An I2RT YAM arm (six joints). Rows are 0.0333 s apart.
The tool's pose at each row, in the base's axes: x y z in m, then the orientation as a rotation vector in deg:
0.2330, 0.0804, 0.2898, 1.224, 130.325, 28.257
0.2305, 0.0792, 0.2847, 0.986, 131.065, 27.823
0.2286, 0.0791, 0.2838, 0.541, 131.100, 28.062
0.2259, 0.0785, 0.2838, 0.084, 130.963, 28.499
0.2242, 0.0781, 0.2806, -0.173, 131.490, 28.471
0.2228, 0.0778, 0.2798, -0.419, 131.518, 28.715
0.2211, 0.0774, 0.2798, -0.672, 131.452, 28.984
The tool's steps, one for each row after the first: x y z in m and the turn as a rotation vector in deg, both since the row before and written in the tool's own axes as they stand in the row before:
0.0051, -0.0026, 0.0009, 0.350, 0.688, -0.216
0.0019, -0.0001, -0.0008, -0.301, 0.134, -0.230
0.0018, -0.0002, -0.0021, -0.471, 0.000, -0.195
0.0034, -0.0012, 0.0006, 0.022, 0.546, -0.115
0.0015, -0.0003, -0.0006, -0.243, 0.100, -0.088
0.0011, -0.0001, -0.0013, -0.277, 0.015, -0.099

